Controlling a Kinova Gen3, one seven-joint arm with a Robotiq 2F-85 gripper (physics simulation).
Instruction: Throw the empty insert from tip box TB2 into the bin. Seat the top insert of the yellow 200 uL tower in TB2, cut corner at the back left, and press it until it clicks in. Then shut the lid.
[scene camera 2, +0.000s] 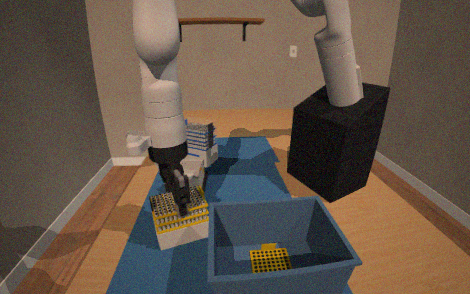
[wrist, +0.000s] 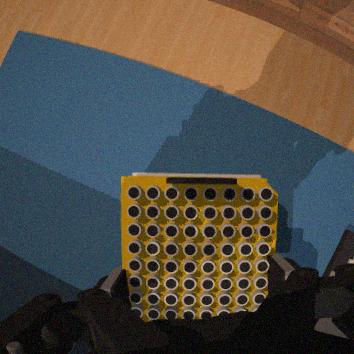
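Note:
The yellow tower's top insert (scene camera 2: 164, 204) (wrist: 200, 221), full of tips, sits on the tower, with another yellow layer and a white base (scene camera 2: 185, 237) below it. In the wrist view its cut corner is at the upper right. My gripper (scene camera 2: 183, 208) (wrist: 197, 277) is shut on this insert, one finger against each side; the insert's near edge is hidden by the gripper. An empty yellow insert (scene camera 2: 270, 259) lies in the blue-grey bin (scene camera 2: 282, 286). A whitish box (scene camera 2: 195, 167), possibly TB2, stands behind the gripper, partly hidden; its label cannot be read.
A tower with blue layers (scene camera 2: 199, 137) stands farther back on the blue mat (scene camera 2: 245, 172). A white object (scene camera 2: 137, 143) shows left of the arm. The bin's high walls stand close to the right of the yellow tower. A black block (scene camera 2: 330, 145) carrying the arm's base stands at the right.

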